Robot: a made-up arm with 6 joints. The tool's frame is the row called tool. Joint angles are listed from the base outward.
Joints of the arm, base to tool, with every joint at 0 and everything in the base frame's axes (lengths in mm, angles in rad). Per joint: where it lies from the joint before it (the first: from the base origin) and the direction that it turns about. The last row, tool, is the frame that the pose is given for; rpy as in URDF.
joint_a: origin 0 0 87.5 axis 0 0 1
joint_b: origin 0 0 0 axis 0.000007 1 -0.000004
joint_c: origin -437.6 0 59.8 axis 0.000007 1 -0.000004
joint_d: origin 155.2 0 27.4 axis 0.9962 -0.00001 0.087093
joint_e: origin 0 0 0 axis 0.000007 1 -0.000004
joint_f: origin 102.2 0 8.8 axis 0.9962 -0.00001 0.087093
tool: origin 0 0 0 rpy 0 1.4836 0
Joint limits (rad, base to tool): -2.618..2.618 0..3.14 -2.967..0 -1.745..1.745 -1.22..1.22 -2.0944..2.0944
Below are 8 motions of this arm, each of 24 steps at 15 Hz.
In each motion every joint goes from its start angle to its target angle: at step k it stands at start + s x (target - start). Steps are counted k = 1, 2, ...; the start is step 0. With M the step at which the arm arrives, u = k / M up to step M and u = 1 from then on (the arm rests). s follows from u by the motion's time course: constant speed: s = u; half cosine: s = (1 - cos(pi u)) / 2; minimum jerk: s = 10 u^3 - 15 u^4 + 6 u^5.
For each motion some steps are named. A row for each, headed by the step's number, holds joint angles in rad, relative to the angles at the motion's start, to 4 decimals.
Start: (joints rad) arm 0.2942 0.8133 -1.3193 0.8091 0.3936 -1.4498
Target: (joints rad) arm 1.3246 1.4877 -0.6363 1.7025 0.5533 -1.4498
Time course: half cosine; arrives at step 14
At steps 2, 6, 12, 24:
2: 0.0510 0.0334 0.0338 0.0442 0.0079 0.0000
6: 0.4006 0.2622 0.2655 0.3473 0.0621 0.0000
12: 0.9794 0.6410 0.6492 0.8492 0.1518 0.0000
24: 1.0304 0.6744 0.6830 0.8934 0.1597 0.0000

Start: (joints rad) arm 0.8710 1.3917 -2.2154 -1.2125 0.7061 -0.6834
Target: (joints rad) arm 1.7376 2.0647 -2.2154 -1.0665 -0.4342 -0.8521
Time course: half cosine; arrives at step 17
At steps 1, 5, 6, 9, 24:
1: 0.0074 0.0057 0.0000 0.0012 -0.0097 -0.0014
5: 0.1722 0.1337 0.0000 0.0290 -0.2266 -0.0335
6: 0.2402 0.1865 0.0000 0.0405 -0.3160 -0.0468
9: 0.4733 0.3675 0.0000 0.0797 -0.6228 -0.0921
24: 0.8666 0.6730 0.0000 0.1460 -1.1403 -0.1687

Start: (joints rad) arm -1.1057 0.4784 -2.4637 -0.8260 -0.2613 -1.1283
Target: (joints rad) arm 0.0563 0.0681 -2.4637 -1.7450 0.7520 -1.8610
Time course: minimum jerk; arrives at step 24
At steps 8, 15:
8: 0.2439 -0.0861 0.0000 -0.1929 0.2127 -0.1538
15: 0.8422 -0.2974 0.0000 -0.6661 0.7344 -0.5311

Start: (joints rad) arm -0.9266 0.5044 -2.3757 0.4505 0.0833 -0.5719
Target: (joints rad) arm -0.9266 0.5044 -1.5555 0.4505 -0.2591 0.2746
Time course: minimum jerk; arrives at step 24
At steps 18, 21, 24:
18: 0.0000 0.0000 0.7353 0.0000 -0.3070 0.7589
21: 0.0000 0.0000 0.8070 0.0000 -0.3369 0.8329
24: 0.0000 0.0000 0.8202 0.0000 -0.3424 0.8465

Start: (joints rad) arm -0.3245 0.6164 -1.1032 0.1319 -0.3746 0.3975
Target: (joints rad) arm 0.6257 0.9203 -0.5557 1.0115 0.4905 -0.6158
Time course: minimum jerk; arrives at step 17
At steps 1, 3, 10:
1: 0.0018 0.0006 0.0010 0.0016 0.0016 -0.0019
3: 0.0394 0.0126 0.0227 0.0364 0.0358 -0.0420
10: 0.6291 0.2012 0.3625 0.5823 0.5727 -0.6708

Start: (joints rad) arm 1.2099 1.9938 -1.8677 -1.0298 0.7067 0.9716
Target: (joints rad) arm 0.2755 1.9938 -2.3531 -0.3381 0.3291 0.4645
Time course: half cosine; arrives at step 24
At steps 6, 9, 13, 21, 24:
6: -0.1368 0.0000 -0.0711 0.1013 -0.0553 -0.0743
9: -0.2884 0.0000 -0.1498 0.2135 -0.1165 -0.1565
13: -0.5282 0.0000 -0.2744 0.3910 -0.2134 -0.2866
21: -0.8988 0.0000 -0.4669 0.6654 -0.3632 -0.4878
24: -0.9344 0.0000 -0.4854 0.6917 -0.3776 -0.5071

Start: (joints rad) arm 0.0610 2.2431 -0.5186 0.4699 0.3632 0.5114
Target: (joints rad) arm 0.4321 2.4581 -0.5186 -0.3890 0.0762 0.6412
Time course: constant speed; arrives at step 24
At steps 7, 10, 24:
7: 0.1082 0.0627 0.0000 -0.2505 -0.0837 0.0379
10: 0.1546 0.0896 0.0000 -0.3579 -0.1196 0.0541
24: 0.3711 0.2150 0.0000 -0.8589 -0.2870 0.1298

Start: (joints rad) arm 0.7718 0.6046 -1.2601 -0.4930 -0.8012 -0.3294
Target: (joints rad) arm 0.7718 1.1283 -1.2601 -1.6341 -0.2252 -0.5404
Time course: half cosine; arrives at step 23
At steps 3, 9, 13, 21, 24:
3: 0.0000 0.0217 0.0000 -0.0472 0.0238 -0.0087
9: 0.0000 0.1742 0.0000 -0.3795 0.1916 -0.0702
13: 0.0000 0.3151 0.0000 -0.6866 0.3466 -0.1270
21: 0.0000 0.5140 0.0000 -1.1199 0.5653 -0.2071
24: 0.0000 0.5237 0.0000 -1.1411 0.5760 -0.2110

